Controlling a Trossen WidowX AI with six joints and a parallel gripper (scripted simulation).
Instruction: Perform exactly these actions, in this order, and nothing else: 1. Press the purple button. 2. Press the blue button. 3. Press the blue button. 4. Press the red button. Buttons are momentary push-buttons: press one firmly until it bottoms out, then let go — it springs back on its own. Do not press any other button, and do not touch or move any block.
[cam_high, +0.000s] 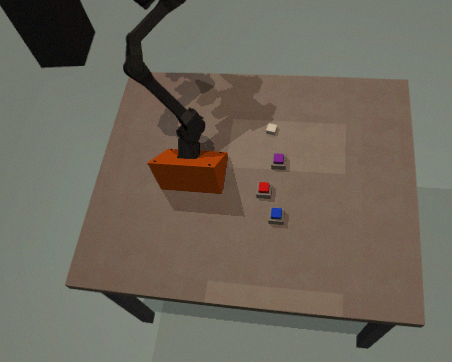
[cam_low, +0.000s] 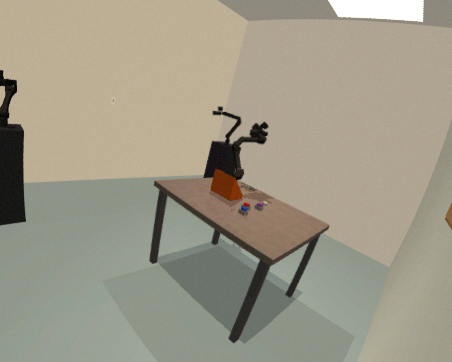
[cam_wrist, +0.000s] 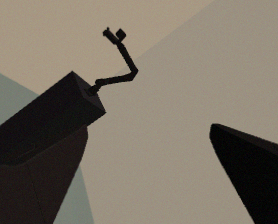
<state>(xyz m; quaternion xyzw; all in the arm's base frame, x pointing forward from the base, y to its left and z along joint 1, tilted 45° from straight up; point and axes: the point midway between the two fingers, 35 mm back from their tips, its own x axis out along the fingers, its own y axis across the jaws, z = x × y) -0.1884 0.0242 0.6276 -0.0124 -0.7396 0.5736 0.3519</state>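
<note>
My gripper tip is 48 cm short of the purple button, 45 cm to the left of it and 51 cm above it. The rest, counted from my gripper tip: red button 43 cm ahead, 56 cm to the right, 51 cm below; then small pale object 45 cm ahead, 32 cm to the right, 53 cm below; then blue button 48 cm ahead, 66 cm to the right, 51 cm below.
</note>
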